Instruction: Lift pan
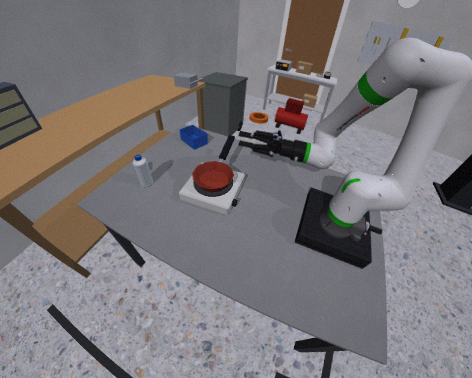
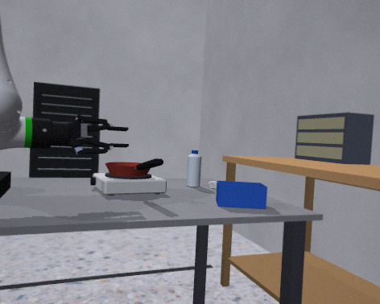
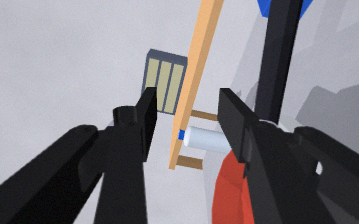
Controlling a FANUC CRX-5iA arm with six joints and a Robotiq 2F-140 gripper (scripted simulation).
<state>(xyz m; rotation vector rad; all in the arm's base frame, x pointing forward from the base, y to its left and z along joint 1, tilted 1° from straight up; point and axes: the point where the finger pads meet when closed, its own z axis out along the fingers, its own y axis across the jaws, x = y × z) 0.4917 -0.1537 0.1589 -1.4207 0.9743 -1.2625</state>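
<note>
Now: the pan 120 mm below my hand, 110 mm to the left of it and 80 mm ahead of it. Round my hand: hot plate (180 mm below, 170 mm to the left, 60 mm ahead); white bottle (410 mm ahead, 290 mm to the left, 130 mm below).
</note>
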